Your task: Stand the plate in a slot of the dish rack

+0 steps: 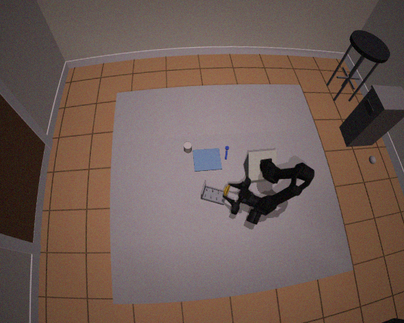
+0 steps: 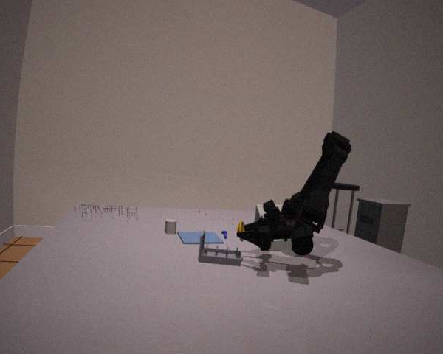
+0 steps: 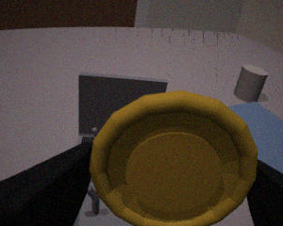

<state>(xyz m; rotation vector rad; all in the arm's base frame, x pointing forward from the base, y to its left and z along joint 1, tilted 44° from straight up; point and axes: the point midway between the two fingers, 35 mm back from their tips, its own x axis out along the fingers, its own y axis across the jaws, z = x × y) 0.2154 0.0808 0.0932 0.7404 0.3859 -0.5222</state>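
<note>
The grey dish rack is 5 cm ahead of my gripper tip, 1 cm to the right of it and 7 cm below it. Round my gripper tip: blue mat (5 cm ahead, 22 cm to the right, 9 cm below); then blue spoon (7 cm behind, 25 cm to the right, 9 cm below); then yellow plate (1 cm behind).
</note>
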